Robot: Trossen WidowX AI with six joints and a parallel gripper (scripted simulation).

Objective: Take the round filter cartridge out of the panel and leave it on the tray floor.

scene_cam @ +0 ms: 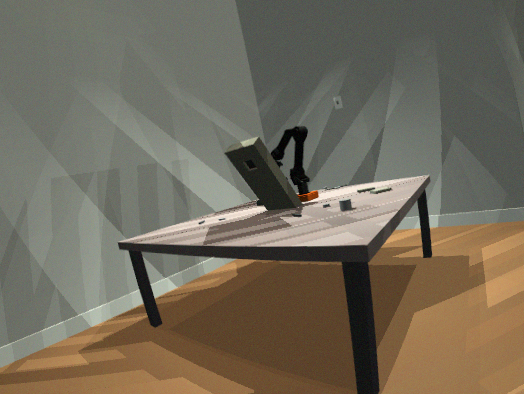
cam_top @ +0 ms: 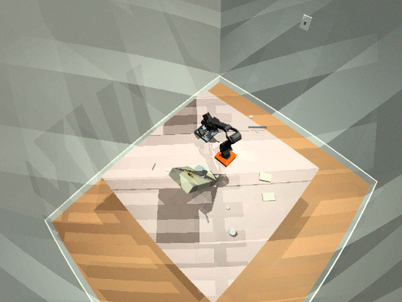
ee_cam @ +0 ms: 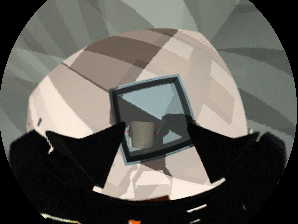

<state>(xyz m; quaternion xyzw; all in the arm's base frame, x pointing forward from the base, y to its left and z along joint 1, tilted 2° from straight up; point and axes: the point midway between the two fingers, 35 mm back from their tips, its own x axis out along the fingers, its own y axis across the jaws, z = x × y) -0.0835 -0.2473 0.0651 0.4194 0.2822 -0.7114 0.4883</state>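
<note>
Right now the round grey filter cartridge is 30 mm ahead of my gripper tip, 10 mm to the left of it and 30 mm below it. The rest, counted from my gripper tip: blue-grey tray: 10 mm to the right, 50 mm below.
</note>
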